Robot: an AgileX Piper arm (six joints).
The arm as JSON. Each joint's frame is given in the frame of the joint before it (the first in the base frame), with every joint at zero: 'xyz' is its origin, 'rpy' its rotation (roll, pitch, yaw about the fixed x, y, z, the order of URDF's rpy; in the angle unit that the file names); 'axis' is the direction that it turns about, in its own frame. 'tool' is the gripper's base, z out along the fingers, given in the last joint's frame.
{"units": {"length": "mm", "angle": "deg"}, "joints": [
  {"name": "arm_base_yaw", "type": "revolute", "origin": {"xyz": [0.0, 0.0, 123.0], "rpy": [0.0, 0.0, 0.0]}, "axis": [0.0, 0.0, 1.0]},
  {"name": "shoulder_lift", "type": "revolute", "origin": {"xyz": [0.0, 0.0, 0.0], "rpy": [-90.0, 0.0, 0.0]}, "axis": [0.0, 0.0, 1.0]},
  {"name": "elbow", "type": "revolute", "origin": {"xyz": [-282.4, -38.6, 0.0], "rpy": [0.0, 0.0, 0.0]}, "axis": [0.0, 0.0, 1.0]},
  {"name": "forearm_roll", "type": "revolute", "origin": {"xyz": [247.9, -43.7, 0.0], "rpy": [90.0, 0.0, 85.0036]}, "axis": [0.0, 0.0, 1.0]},
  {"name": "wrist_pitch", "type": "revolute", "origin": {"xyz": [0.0, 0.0, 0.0], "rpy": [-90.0, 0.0, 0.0]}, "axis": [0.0, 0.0, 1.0]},
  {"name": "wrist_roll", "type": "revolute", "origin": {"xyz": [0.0, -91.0, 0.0], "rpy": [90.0, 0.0, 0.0]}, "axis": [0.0, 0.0, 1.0]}
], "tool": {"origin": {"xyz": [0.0, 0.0, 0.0], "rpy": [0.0, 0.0, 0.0]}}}
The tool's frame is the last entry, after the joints.
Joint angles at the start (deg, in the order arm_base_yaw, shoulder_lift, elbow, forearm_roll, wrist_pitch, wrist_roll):
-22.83, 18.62, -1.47, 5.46, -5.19, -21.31
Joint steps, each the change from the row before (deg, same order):
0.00, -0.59, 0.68, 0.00, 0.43, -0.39
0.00, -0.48, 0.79, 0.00, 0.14, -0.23
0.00, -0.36, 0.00, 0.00, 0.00, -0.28
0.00, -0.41, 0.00, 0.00, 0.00, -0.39
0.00, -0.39, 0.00, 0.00, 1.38, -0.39
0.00, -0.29, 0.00, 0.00, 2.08, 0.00
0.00, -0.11, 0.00, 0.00, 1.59, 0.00
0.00, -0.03, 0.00, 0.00, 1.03, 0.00
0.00, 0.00, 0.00, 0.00, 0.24, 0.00
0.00, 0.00, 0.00, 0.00, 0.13, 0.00
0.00, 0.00, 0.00, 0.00, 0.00, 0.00
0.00, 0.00, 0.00, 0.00, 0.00, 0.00
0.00, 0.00, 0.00, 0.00, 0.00, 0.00
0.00, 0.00, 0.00, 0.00, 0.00, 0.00
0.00, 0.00, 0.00, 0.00, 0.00, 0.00
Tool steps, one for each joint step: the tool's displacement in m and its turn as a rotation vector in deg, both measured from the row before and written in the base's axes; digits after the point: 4 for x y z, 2 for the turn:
-0.0013, 0.0006, -0.0038, -0.15, 0.63, 0.09
-0.0012, 0.0005, -0.0042, -0.03, 0.50, 0.04
-0.0004, 0.0002, 0.0005, -0.39, -0.22, 0.04
-0.0005, 0.0002, 0.0006, -0.51, -0.23, 0.05
-0.0007, 0.0005, -0.0016, 0.05, 1.05, 0.18
-0.0007, 0.0006, -0.0028, 0.73, 1.63, 0.19
-0.0005, 0.0005, -0.0023, 0.60, 1.35, 0.15
-0.0003, 0.0003, -0.0016, 0.40, 0.91, 0.10
-0.0001, 0.0001, -0.0004, 0.10, 0.22, 0.02
0.0000, 0.0000, -0.0002, 0.05, 0.12, 0.01
0.0000, 0.0000, 0.0000, 0.00, 0.00, 0.00
0.0000, 0.0000, 0.0000, 0.00, 0.00, 0.00
0.0000, 0.0000, 0.0000, 0.00, 0.00, 0.00
0.0000, 0.0000, 0.0000, 0.00, 0.00, 0.00
0.0000, 0.0000, 0.0000, 0.00, 0.00, 0.00

